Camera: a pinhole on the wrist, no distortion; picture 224 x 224 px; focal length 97.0 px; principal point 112.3 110.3 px. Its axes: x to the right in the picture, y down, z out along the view. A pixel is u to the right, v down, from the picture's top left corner.
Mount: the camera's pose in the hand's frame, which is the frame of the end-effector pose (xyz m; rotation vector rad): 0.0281 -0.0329 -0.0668 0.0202 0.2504 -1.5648
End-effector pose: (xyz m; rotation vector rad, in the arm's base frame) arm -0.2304 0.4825 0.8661 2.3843 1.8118 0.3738
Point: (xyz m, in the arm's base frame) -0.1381 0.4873 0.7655
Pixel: 40 88
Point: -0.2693 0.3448 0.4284
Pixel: 111 46
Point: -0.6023 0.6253 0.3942
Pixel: 189 89
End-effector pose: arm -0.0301 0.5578 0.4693 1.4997 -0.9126 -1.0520
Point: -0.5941 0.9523 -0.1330
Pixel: 207 9
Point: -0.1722 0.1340 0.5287
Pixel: 48 185
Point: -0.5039 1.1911 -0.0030
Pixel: outside the picture
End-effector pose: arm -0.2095 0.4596 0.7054 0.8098 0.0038 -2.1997
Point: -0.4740 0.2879 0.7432
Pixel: 101 158
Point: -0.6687 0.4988 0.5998
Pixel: 201 171
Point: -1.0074 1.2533 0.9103
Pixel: outside the picture
